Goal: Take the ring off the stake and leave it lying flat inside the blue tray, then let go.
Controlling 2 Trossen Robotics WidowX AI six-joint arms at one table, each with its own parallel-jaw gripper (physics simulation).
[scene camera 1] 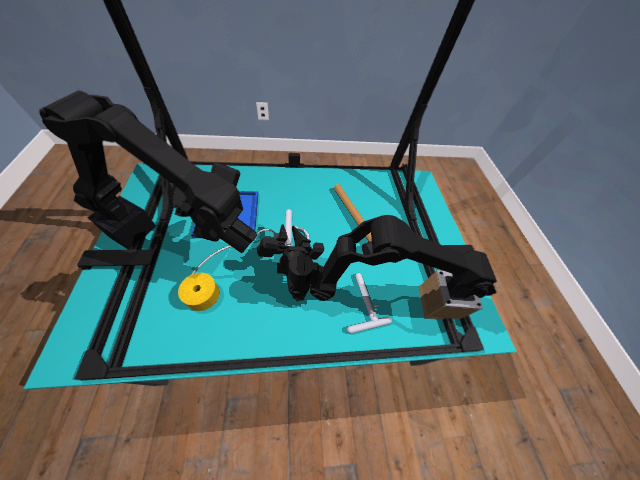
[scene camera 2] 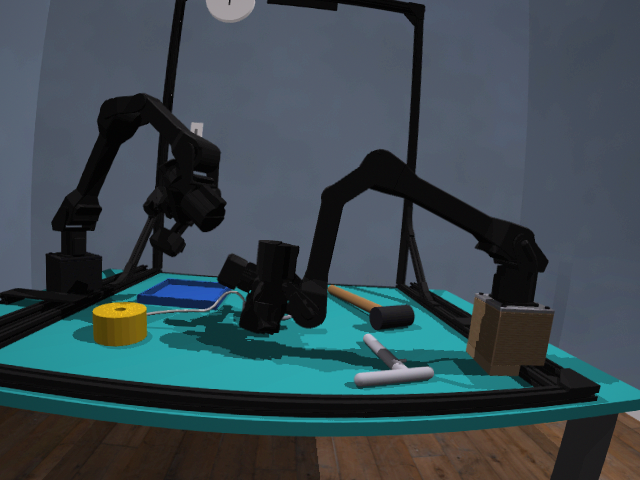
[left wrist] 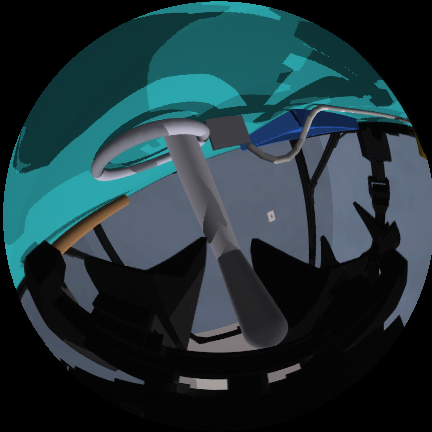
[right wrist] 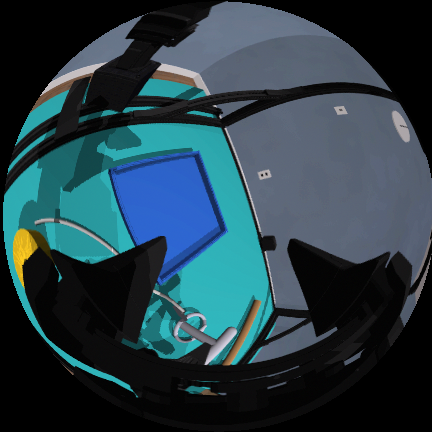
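Pixels of known places: left gripper, fingertip midpoint: (scene camera 1: 287,225) (left wrist: 228,243) (right wrist: 209,343); right gripper, fingertip midpoint: (scene camera 2: 191,236) (left wrist: 337,220) (right wrist: 229,244); left arm's base, origin of the base link: (scene camera 1: 459,288) (scene camera 2: 512,301); right arm's base, origin of the base link: (scene camera 1: 115,213) (scene camera 2: 73,254) (left wrist: 376,157) (right wrist: 130,63).
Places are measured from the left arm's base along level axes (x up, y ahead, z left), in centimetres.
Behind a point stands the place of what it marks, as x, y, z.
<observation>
A white T-shaped stake (scene camera 1: 288,219) @(-0.5, 47.4, -17.7) (left wrist: 190,162) @(-8.7, 47.2, -16.5) (right wrist: 224,341) @(-0.7, 48.0, -18.6) stands upright, crossbar on top. A white ring (left wrist: 125,136) @(-10.9, 44.7, -14.0) is around its post, low near the table, joined to a grey block and cord. The empty blue tray (scene camera 1: 249,204) @(-11.1, 63.1, -31.0) (scene camera 2: 186,291) @(-11.1, 71.2, -28.1) (right wrist: 170,205) @(-11.1, 69.9, -25.0) lies flat to the left of the stake in scene camera 1. My left gripper (left wrist: 228,243) @(-2.7, 47.6, -17.0) has its fingers partly apart on either side of the stake, with a gap beside the post; it is away from the ring. My right gripper (right wrist: 229,244) @(5.0, 65.9, -18.8) is open and empty, above the tray area. My left hand hides the stake in scene camera 2.
A yellow reel (scene camera 1: 198,292) @(-6.7, 68.3, 4.5) (scene camera 2: 119,324) @(-7.9, 66.6, 7.1) with a white cord (scene camera 2: 180,311) @(-11.5, 65.4, -12.9) stands front left. A second T-shaped piece (scene camera 1: 369,325) @(-9.8, 22.2, 8.7) (scene camera 2: 393,375) @(-10.1, 22.4, 9.3) lies front right. A hammer (scene camera 1: 348,204) @(-8.9, 27.4, -33.9) (scene camera 2: 391,316) @(-8.2, 18.7, -13.8) lies behind my left arm. A black frame (scene camera 1: 289,361) @(-10.3, 42.8, 18.8) edges the table.
</observation>
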